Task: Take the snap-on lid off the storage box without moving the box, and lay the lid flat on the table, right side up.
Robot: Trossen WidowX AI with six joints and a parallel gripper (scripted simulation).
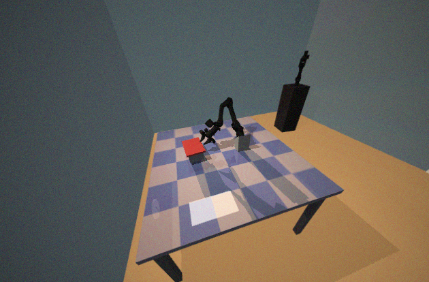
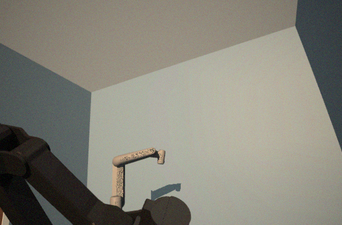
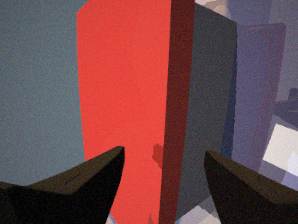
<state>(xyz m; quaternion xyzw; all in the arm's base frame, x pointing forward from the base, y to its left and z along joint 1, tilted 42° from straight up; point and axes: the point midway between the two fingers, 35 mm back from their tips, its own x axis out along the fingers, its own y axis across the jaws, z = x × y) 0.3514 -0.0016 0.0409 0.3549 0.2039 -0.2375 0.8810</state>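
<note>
Now: gripper tip 8 cm short of the red lid and 2 cm to the right of it. From my gripper tip the other things lie so: grey storage box 8 cm ahead, 5 cm below, 2 cm to the left.
</note>
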